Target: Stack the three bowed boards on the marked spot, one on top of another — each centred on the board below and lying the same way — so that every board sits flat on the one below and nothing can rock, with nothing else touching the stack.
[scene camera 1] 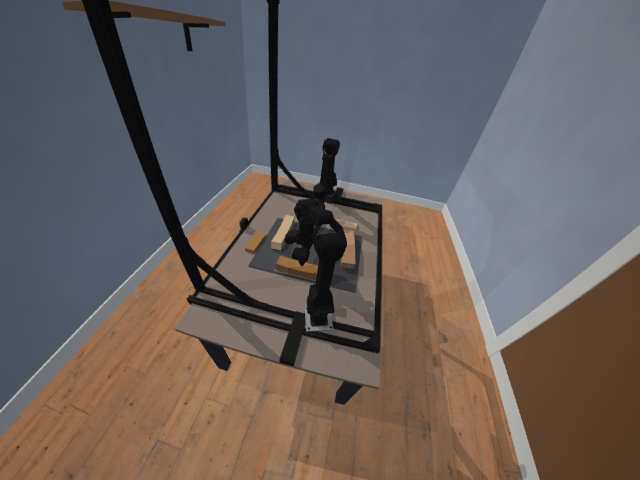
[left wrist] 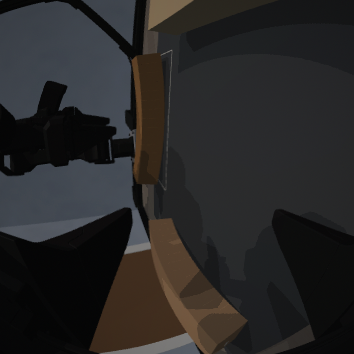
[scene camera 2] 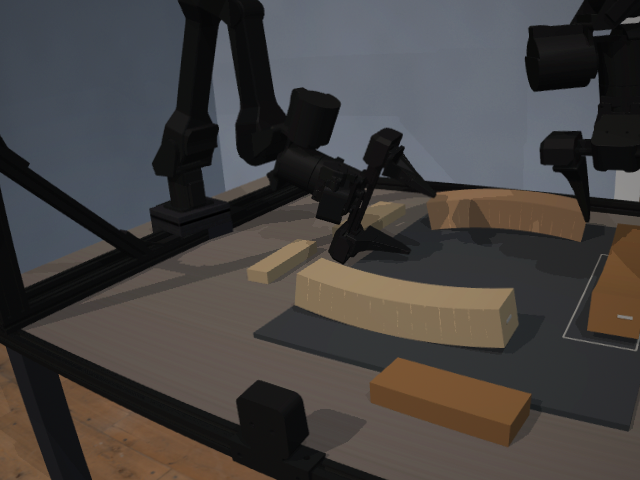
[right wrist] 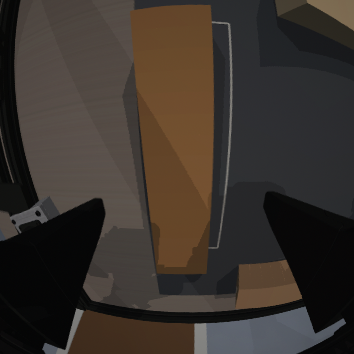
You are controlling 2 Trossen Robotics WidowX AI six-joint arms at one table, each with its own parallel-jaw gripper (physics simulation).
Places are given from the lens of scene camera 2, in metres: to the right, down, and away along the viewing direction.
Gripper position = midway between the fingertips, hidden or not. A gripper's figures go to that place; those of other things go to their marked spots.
my left gripper (scene camera 2: 422,224): 0.13, -0.02, 0.78
dark brown board (scene camera 2: 607,310): 0.28, 0.07, 0.55
